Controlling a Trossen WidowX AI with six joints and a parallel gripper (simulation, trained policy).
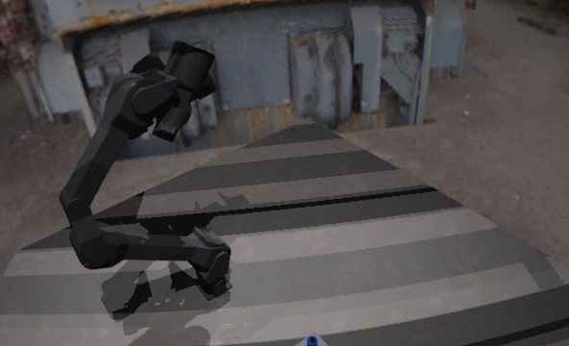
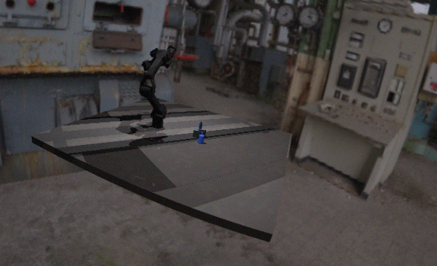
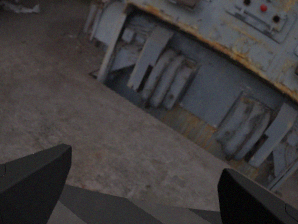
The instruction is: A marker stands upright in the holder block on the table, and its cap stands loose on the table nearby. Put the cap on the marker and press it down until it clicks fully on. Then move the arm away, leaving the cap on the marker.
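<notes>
The blue cap lies 510 mm ahead of my gripper tip, 100 mm to the right of it and 360 mm below it. The rest, counted from my gripper tip: grey holder block (460 mm ahead, 360 mm below).
</notes>
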